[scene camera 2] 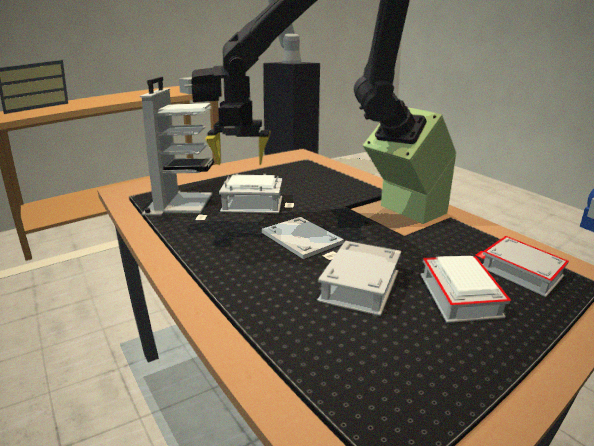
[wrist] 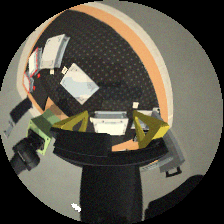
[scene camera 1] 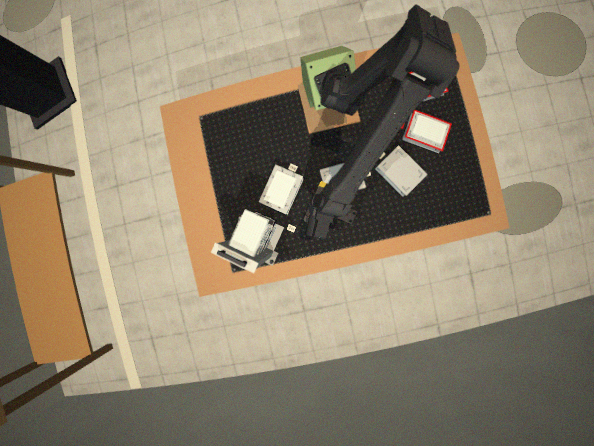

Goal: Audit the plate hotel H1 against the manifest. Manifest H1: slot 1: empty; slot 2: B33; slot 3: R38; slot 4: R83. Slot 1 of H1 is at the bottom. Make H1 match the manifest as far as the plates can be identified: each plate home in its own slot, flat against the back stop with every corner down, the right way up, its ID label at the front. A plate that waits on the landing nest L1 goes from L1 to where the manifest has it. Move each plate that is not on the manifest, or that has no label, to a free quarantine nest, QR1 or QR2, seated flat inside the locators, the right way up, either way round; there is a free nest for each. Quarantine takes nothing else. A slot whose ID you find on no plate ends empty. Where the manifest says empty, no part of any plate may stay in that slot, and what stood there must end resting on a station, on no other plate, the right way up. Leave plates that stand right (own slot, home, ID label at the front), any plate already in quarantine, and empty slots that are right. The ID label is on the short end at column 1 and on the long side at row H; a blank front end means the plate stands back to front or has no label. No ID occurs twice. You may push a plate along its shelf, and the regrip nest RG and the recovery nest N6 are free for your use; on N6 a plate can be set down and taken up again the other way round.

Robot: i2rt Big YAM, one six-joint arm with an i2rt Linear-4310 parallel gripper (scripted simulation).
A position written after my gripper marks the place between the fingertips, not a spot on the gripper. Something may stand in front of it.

Note:
I see my gripper (scene camera 2: 239, 164), a white plate (scene camera 1: 282, 184), a white plate (scene camera 1: 251, 227), a white plate (scene camera 2: 464, 275), a plate hotel H1 (scene camera 2: 164, 186) and a red-rimmed nest (scene camera 2: 525, 256).
My gripper shows as well in the wrist view (wrist: 110, 112).

